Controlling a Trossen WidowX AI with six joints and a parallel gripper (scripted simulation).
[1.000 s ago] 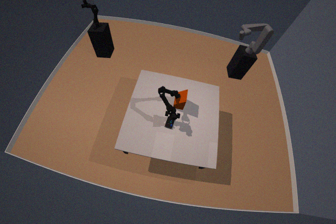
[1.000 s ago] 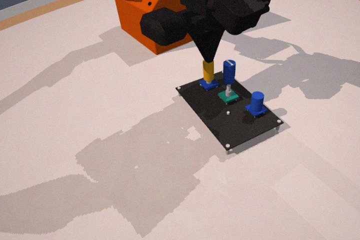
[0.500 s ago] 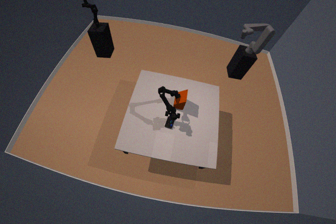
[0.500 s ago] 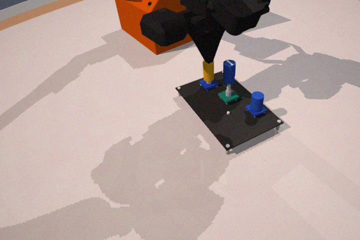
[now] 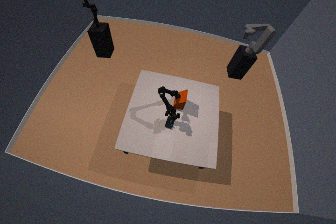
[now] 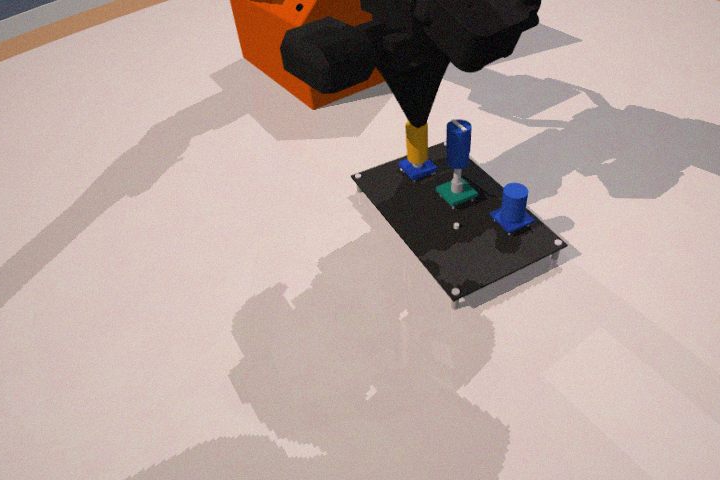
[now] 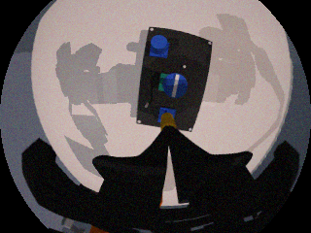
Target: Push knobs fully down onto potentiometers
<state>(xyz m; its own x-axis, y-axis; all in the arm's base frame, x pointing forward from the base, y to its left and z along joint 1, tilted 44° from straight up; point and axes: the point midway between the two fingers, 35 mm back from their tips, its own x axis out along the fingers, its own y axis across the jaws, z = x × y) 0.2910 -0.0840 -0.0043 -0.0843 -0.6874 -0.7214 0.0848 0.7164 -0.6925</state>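
Now: gripper tip 20 mm above the yellow knob.
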